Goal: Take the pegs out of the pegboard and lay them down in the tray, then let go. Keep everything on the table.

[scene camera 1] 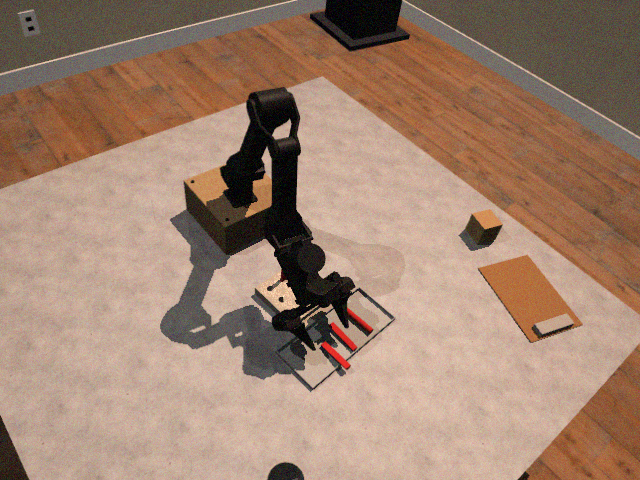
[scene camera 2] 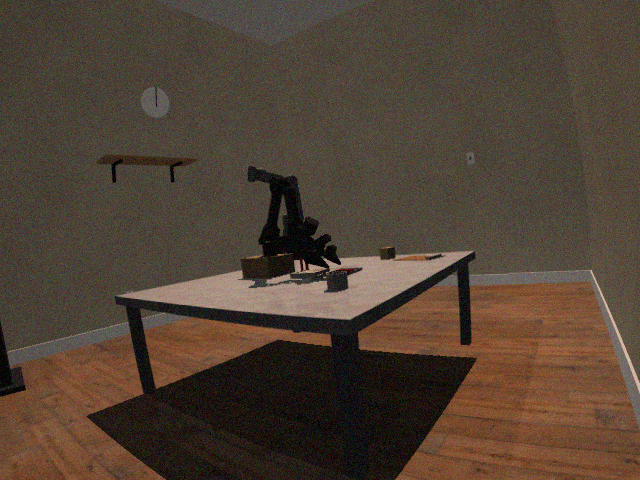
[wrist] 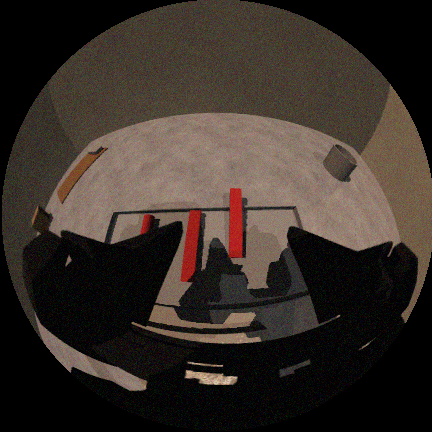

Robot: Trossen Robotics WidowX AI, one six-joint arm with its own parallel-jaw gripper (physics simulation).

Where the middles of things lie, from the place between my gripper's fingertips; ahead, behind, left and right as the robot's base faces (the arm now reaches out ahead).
Now: hand 20 mm past the grey tray (scene camera 1: 313, 367), 40 mm to the right of it and 60 mm above it. Also, from my hand: grey cup (wrist: 339, 162) 210 mm ahead, 230 mm to the right, 20 mm below; then small brown cube (scene camera 1: 484, 226) 100 mm behind, 560 mm to the left, 20 mm below; then flat brown board (scene camera 1: 540, 312) 110 mm ahead, 520 mm to the left, 40 mm below.
